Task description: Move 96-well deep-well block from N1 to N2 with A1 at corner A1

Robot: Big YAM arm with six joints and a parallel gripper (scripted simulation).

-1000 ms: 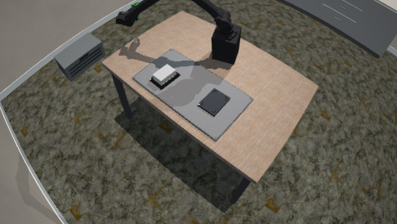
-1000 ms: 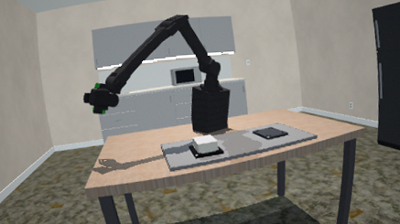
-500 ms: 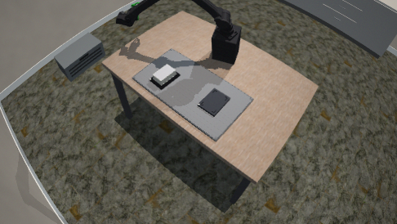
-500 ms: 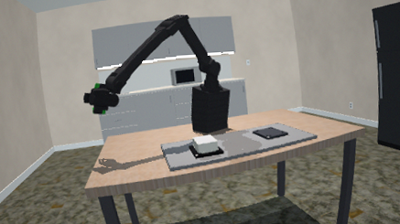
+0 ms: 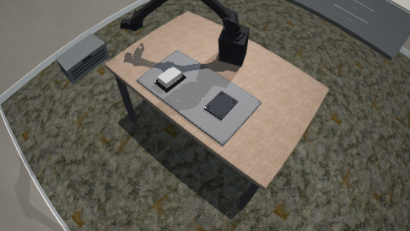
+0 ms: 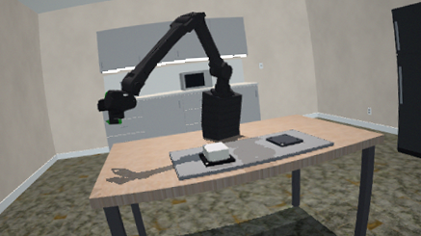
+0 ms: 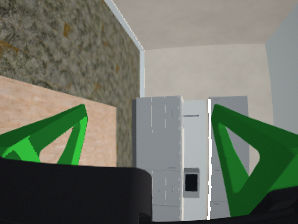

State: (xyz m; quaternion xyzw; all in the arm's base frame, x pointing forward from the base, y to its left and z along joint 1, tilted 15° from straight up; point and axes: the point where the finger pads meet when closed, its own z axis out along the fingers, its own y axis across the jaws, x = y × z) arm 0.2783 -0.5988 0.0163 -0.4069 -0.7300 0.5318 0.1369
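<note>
My gripper is now 45 cm to the right of the deep-well block, 22 cm above it and 12 cm short of it. Also, from my hand: black plate nest (45 cm to the left, 25 cm below, 12 cm ahead).
</note>
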